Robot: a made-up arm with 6 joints.
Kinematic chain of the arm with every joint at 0, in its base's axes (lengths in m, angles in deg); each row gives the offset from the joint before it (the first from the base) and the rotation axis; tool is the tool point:
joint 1: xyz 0 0 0.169 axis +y
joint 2: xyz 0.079 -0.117 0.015 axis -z
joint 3: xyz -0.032 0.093 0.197 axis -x
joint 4: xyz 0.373 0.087 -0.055 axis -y
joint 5: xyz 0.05 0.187 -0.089 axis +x
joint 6: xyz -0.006 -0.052 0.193 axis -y
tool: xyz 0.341 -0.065 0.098
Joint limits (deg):
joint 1: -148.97..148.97
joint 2: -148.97..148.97
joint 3: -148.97..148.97
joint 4: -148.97..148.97
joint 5: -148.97..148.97
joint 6: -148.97..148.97
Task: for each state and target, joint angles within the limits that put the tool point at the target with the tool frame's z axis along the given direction. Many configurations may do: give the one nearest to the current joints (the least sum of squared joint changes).
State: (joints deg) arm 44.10 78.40 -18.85 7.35 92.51 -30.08
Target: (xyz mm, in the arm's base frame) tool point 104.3 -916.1 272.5 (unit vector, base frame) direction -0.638 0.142 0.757
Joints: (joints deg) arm 57.82 110.53 -14.05 22.98 89.31 -13.53
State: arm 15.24 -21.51 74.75 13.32 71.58 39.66
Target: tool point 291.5 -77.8 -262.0 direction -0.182 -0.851 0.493
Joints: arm 44.59 -42.53 21.66 -12.67 106.80 67.50
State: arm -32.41 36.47 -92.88 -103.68 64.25 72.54
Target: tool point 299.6 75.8 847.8 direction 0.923 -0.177 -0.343
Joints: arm -40.62 26.85 -136.19 -91.76 52.60 36.63
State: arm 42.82 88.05 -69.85 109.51 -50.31 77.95
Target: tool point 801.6 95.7 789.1 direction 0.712 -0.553 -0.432
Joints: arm -5.69 50.43 -56.39 142.91 -60.56 112.12
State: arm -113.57 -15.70 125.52 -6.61 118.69 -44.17
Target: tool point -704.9 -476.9 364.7 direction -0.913 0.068 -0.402
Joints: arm -142.26 -4.08 134.37 -26.23 115.93 -43.67
